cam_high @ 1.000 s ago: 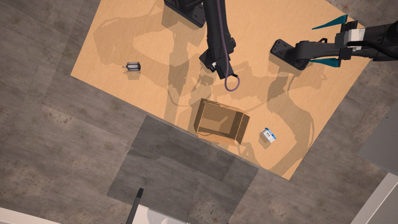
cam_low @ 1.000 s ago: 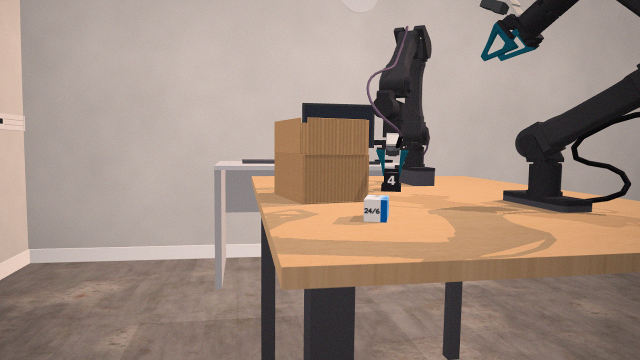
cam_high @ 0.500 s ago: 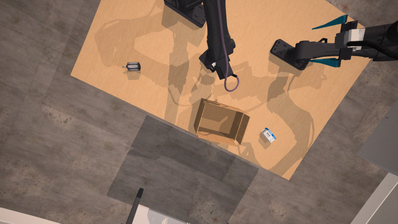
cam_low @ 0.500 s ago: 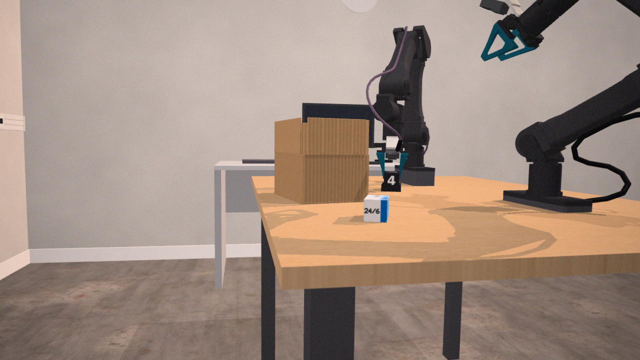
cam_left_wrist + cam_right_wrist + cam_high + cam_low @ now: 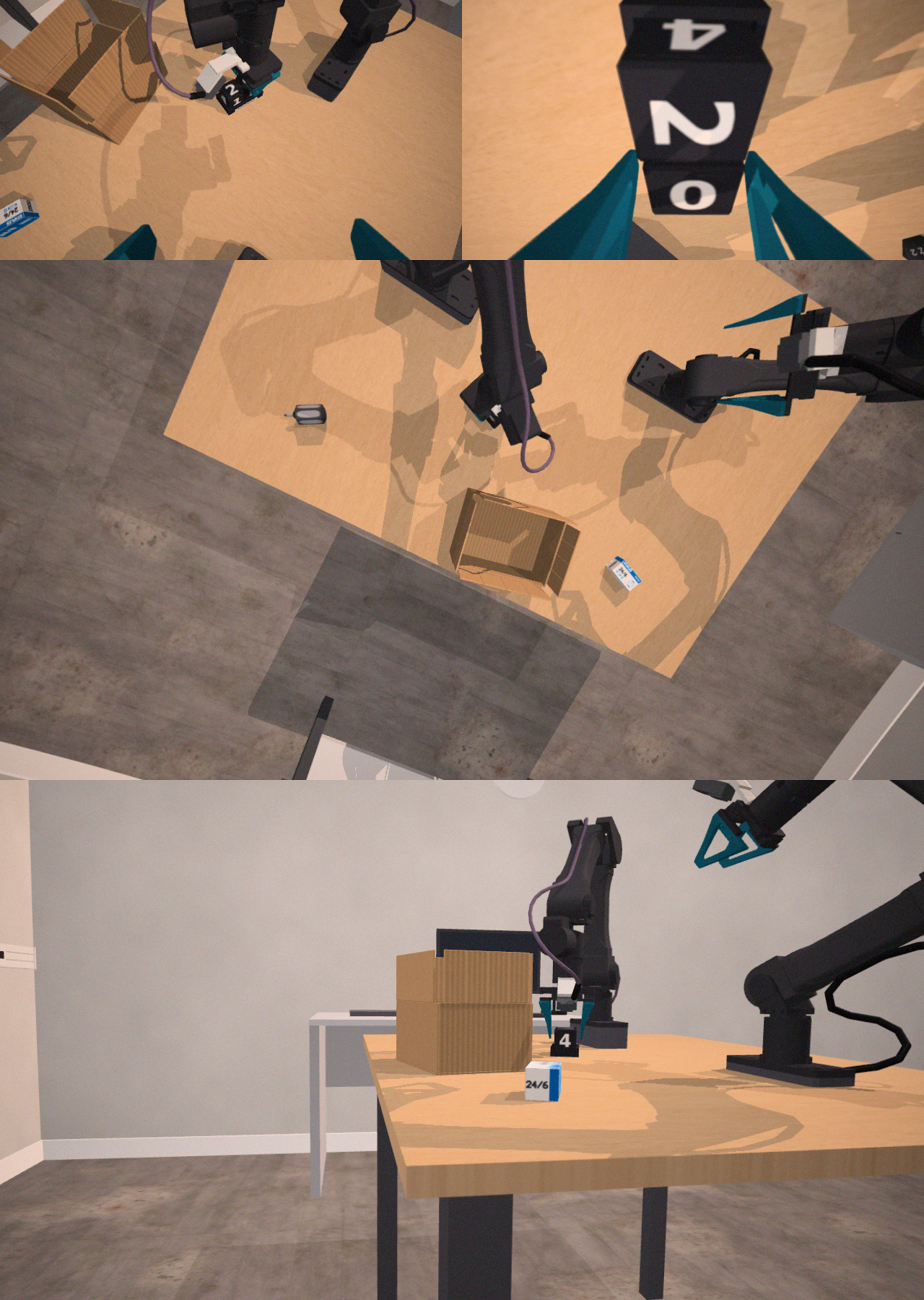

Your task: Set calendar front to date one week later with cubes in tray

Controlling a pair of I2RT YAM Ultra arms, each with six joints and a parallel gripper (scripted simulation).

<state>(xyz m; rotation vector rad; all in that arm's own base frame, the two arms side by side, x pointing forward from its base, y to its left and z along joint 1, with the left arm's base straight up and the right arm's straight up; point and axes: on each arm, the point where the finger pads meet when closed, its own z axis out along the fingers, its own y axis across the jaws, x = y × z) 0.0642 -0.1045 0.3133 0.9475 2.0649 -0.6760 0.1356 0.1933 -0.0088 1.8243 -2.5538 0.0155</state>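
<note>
The black calendar tray lies 1 cm ahead of my right hand, 2 cm to the left of it and 3 cm below it. From my right hand the other things lie so: staples box (25 cm ahead, 46 cm to the left, 2 cm below).
</note>
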